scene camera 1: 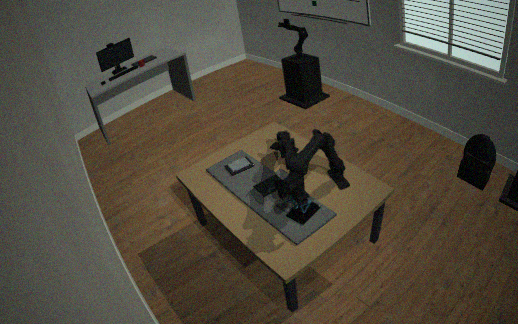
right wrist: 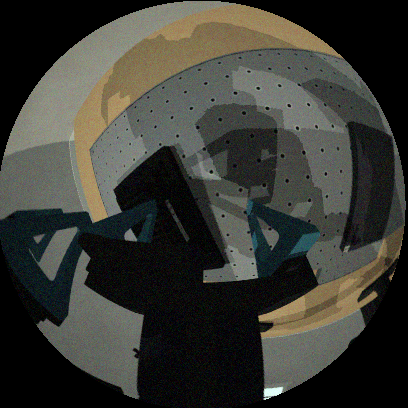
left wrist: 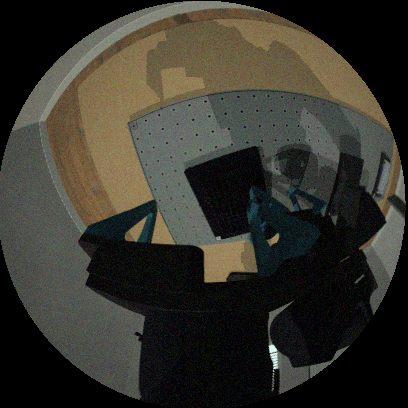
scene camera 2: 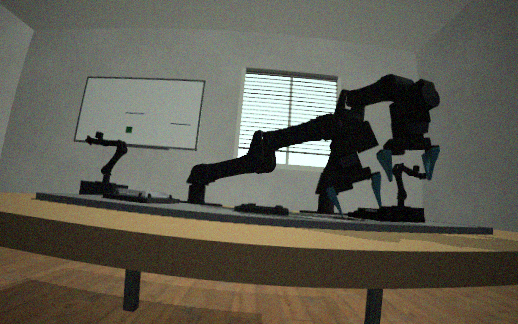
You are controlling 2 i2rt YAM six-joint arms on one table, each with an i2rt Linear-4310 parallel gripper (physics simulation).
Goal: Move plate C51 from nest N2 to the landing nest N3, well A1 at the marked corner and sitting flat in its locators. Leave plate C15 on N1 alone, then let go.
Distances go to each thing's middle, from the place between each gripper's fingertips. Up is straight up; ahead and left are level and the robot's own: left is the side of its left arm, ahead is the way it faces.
Right now the black tray [right wrist: 170, 227] is 80 mm below my left hand, 60 mm behind it and 40 mm to the right of it.
Right now my right hand is 7 cm to the right of the black tray and 2 cm past it.
